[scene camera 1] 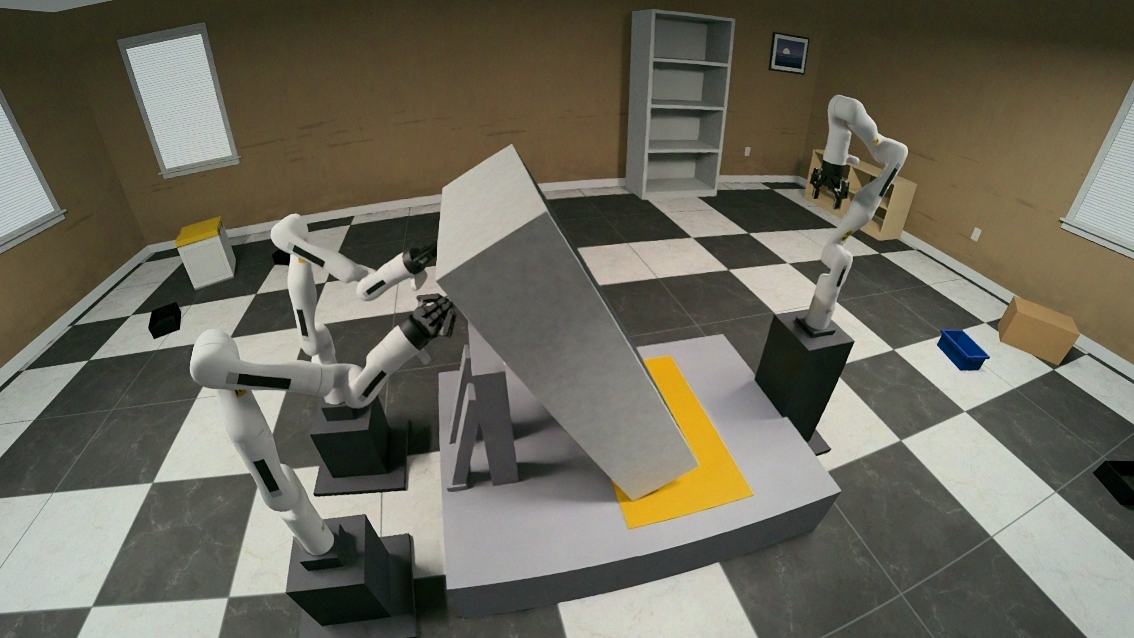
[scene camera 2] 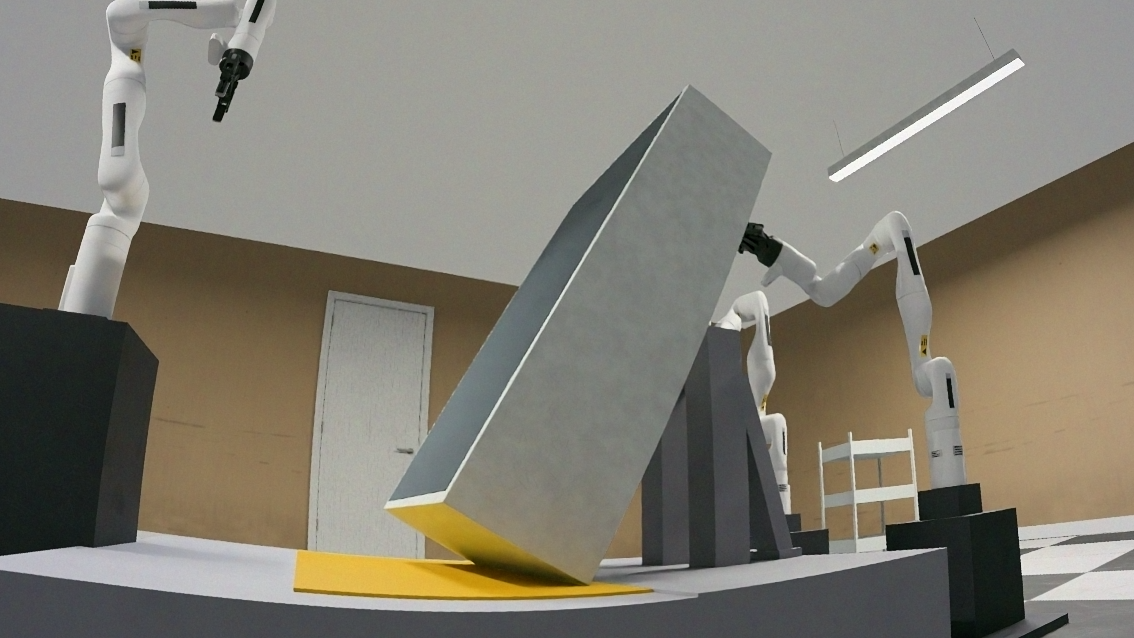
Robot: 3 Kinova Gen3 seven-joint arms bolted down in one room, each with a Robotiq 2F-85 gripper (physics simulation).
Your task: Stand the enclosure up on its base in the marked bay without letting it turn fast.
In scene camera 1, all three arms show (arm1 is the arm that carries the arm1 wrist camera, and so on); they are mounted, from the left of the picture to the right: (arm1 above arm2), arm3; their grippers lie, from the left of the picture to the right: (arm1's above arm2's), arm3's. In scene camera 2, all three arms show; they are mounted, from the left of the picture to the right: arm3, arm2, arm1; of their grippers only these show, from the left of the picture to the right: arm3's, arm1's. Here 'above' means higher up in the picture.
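The grey enclosure (scene camera 1: 555,317) (scene camera 2: 610,341) is tilted, its lower edge on the yellow marked bay (scene camera 1: 717,460) (scene camera 2: 356,575) and its upper end leaning over the grey supports (scene camera 1: 498,428) (scene camera 2: 713,452). Its base is raised at an angle, with the yellow underside showing in scene camera 2. Arm1's gripper (scene camera 1: 432,253) (scene camera 2: 744,239) looks open, at the upper back face of the enclosure; its tips are partly hidden. Arm2's gripper (scene camera 1: 452,317) is open at the same face, lower in scene camera 1; the enclosure hides it in scene camera 2. Arm3's gripper (scene camera 1: 829,198) (scene camera 2: 217,119) is open, away from the enclosure.
The bay and supports are on a low grey platform (scene camera 1: 539,547) (scene camera 2: 832,595). Arm3's black pedestal (scene camera 1: 800,380) (scene camera 2: 55,428) stands beside it. A blue bin (scene camera 1: 962,349), a cardboard box (scene camera 1: 1037,329) and a tall grey shelf unit (scene camera 1: 639,103) stand farther off.
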